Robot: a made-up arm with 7 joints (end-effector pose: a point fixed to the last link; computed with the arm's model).
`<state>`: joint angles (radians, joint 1 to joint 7).
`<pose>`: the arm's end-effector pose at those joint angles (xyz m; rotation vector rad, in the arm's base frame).
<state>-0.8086 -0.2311 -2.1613 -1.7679 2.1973 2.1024 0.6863</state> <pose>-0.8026 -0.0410 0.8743 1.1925 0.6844 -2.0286</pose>
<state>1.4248 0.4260 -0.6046 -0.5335 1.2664 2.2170 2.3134</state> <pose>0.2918 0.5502 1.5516 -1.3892 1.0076 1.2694</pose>
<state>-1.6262 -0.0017 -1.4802 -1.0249 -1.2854 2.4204 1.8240</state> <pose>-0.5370 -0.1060 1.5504 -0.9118 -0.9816 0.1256</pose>
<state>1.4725 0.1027 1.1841 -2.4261 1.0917 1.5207 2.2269</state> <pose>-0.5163 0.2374 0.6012 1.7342 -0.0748 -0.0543</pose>
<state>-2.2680 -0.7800 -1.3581 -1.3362 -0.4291 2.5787 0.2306</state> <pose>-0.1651 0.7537 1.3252 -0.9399 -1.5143 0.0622</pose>
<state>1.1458 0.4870 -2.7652 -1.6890 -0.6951 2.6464 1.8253</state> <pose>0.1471 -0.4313 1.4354 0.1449 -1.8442 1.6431</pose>
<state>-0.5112 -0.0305 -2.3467 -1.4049 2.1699 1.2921 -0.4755</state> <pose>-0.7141 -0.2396 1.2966 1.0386 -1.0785 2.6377</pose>
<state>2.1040 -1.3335 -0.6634 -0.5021 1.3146 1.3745 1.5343</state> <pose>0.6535 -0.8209 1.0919 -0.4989 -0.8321 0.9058</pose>
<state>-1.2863 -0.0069 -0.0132 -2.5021 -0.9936 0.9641 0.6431</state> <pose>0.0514 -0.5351 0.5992 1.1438 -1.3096 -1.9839</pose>
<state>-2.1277 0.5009 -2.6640 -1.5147 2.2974 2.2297 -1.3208</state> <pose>-0.0489 0.4239 1.4329 -0.2619 -0.8855 -0.3753</pose>
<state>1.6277 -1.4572 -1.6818 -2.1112 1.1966 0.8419 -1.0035</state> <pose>0.6556 -0.1752 0.6337 0.1389 -0.6693 -0.2197</pose>
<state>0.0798 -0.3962 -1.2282 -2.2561 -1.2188 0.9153 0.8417</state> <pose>0.0990 -0.6298 0.7828 1.2163 -1.5674 -1.3296</pose>
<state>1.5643 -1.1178 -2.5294 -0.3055 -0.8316 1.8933 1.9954</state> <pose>0.0506 -1.1103 1.0453 -0.3416 -2.8827 0.8604</pose>
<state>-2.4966 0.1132 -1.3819 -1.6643 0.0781 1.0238 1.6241</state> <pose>-0.5441 0.4350 1.0526 2.3460 0.9388 0.4076</pose>
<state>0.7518 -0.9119 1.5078 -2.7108 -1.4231 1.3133 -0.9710</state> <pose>-0.2031 0.4018 0.5844 -0.0651 0.5543 0.0837</pose>
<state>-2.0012 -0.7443 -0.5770 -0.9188 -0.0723 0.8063 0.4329</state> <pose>-0.1811 0.3759 1.5464 0.1248 -2.7619 0.8006</pose>
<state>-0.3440 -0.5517 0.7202 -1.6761 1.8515 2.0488 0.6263</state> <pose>0.3904 0.3119 1.3176 -1.4841 0.2853 0.1969</pose>
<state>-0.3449 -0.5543 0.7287 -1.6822 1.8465 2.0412 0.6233</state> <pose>0.3897 0.3182 1.3129 -1.4993 0.2794 0.2026</pose>
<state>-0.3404 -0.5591 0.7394 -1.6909 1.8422 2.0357 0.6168</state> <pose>0.3862 0.3280 1.3066 -1.5169 0.2683 0.2098</pose>
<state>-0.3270 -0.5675 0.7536 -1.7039 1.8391 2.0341 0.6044</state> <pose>0.3780 0.3433 1.2976 -1.5380 0.2487 0.2188</pose>
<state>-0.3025 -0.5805 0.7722 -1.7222 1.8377 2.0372 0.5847</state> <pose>0.3635 0.3651 1.2853 -1.5634 0.2179 0.2298</pose>
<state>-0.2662 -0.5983 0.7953 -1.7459 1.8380 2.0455 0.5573</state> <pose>0.3413 0.3928 1.2693 -1.5927 0.1746 0.2421</pose>
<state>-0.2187 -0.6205 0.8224 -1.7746 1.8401 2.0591 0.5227</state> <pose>0.3110 0.4243 1.2497 -1.6246 0.1191 0.2544</pose>
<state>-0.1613 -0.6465 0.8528 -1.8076 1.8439 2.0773 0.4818</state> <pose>0.2725 0.4570 1.2266 -1.6578 0.0519 0.2659</pose>
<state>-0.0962 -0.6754 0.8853 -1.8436 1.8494 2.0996 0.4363</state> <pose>0.2269 0.4878 1.2010 -1.6900 -0.0249 0.2749</pose>
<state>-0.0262 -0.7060 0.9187 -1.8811 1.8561 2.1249 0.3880</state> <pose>0.1762 0.5141 1.1738 -1.7194 -0.1088 0.2802</pose>
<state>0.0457 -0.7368 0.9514 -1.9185 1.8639 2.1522 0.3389</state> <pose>0.1234 0.5340 1.1463 -1.7437 -0.1961 0.2813</pose>
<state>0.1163 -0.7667 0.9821 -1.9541 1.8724 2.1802 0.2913</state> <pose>0.0715 0.5467 1.1199 -1.7618 -0.2826 0.2781</pose>
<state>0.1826 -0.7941 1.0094 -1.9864 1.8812 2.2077 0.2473</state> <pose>0.0237 0.5529 1.0959 -1.7730 -0.3636 0.2716</pose>
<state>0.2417 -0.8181 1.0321 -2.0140 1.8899 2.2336 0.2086</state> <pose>-0.0177 0.5538 1.0757 -1.7776 -0.4350 0.2626</pose>
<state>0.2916 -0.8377 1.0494 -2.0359 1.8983 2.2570 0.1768</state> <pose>-0.0513 0.5512 1.0600 -1.7767 -0.4929 0.2529</pose>
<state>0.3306 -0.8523 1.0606 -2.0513 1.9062 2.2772 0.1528</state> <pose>-0.0761 0.5470 1.0495 -1.7713 -0.5347 0.2439</pose>
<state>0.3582 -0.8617 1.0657 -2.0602 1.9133 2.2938 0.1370</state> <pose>-0.0923 0.5426 1.0441 -1.7631 -0.5594 0.2367</pose>
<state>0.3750 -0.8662 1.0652 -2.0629 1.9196 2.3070 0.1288</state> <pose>-0.1008 0.5389 1.0436 -1.7530 -0.5680 0.2316</pose>
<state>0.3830 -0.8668 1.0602 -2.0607 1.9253 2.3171 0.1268</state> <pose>-0.1032 0.5359 1.0468 -1.7418 -0.5639 0.2288</pose>
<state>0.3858 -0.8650 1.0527 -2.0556 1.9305 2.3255 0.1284</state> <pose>-0.1019 0.5335 1.0522 -1.7302 -0.5523 0.2273</pose>
